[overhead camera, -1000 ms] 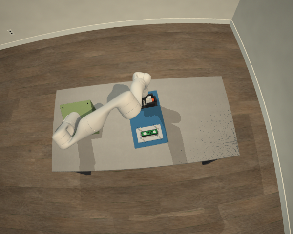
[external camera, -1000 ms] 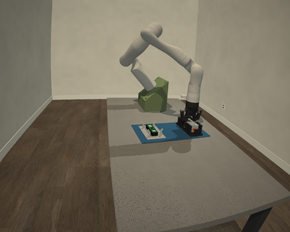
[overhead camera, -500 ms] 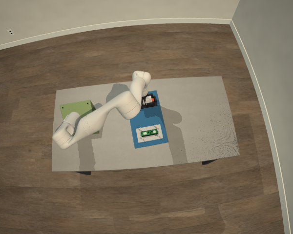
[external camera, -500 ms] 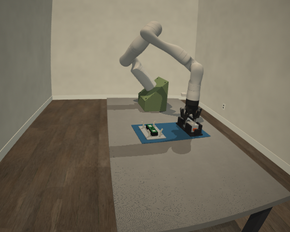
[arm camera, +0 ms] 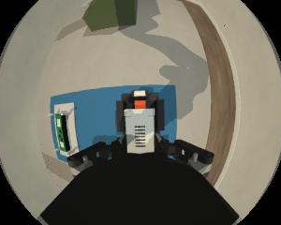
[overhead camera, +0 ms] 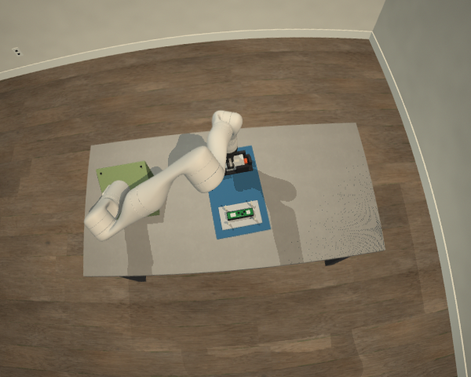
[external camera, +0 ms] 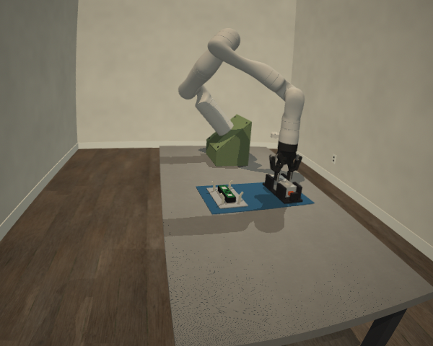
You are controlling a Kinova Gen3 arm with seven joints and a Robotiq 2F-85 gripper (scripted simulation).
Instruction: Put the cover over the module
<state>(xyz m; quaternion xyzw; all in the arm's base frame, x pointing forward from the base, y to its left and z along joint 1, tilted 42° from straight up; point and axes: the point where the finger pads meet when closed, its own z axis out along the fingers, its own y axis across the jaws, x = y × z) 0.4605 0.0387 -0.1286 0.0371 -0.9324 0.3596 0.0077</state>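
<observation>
The white cover lies 40 mm below my hand and 10 mm ahead of it.
</observation>
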